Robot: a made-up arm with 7 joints. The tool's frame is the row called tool.
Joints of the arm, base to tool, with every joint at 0 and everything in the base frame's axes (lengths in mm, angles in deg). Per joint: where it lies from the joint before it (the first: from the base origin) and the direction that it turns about. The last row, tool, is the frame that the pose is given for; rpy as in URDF.
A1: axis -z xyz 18 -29 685
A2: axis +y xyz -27 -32 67
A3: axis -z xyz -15 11 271
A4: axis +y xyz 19 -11 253
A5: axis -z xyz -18 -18 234
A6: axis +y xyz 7 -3 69
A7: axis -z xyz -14 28 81
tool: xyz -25 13 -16 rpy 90 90 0
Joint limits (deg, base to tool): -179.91..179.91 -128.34..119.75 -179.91..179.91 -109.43..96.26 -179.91..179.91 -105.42..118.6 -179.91..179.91
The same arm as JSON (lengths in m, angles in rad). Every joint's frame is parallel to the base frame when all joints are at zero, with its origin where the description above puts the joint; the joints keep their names.
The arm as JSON. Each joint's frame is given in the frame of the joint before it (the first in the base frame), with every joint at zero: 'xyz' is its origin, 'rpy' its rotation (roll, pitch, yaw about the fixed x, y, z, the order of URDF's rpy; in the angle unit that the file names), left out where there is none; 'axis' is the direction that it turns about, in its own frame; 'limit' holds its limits. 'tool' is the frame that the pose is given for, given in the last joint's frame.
{"units": {"length": "m", "angle": "rad"}, "joints": [{"name": "A1", "type": "revolute", "origin": {"xyz": [0.018, -0.029, 0.685]}, "axis": [0.0, 0.0, -1.0], "limit": {"lower": -3.14, "upper": 3.14}}, {"name": "A2", "type": "revolute", "origin": {"xyz": [-0.027, -0.032, 0.067]}, "axis": [0.0, 1.0, 0.0], "limit": {"lower": -2.24, "upper": 2.09}}, {"name": "A3", "type": "revolute", "origin": {"xyz": [-0.015, 0.011, 0.271]}, "axis": [0.0, 0.0, -1.0], "limit": {"lower": -3.14, "upper": 3.14}}, {"name": "A4", "type": "revolute", "origin": {"xyz": [0.019, -0.011, 0.253]}, "axis": [0.0, 1.0, 0.0], "limit": {"lower": -1.9099, "upper": 1.6801}}, {"name": "A5", "type": "revolute", "origin": {"xyz": [-0.018, -0.018, 0.234]}, "axis": [0.0, 0.0, -1.0], "limit": {"lower": -3.14, "upper": 3.14}}, {"name": "A6", "type": "revolute", "origin": {"xyz": [0.007, -0.003, 0.069]}, "axis": [0.0, 1.0, 0.0], "limit": {"lower": -1.8399, "upper": 2.07}}, {"name": "A7", "type": "revolute", "origin": {"xyz": [-0.014, 0.028, 0.081]}, "axis": [0.0, 0.0, -1.0], "limit": {"lower": -3.14, "upper": 3.14}}], "tool": {"origin": {"xyz": [-0.025, 0.013, -0.016], "rpy": [1.5708, 1.5708, 0.0]}}}
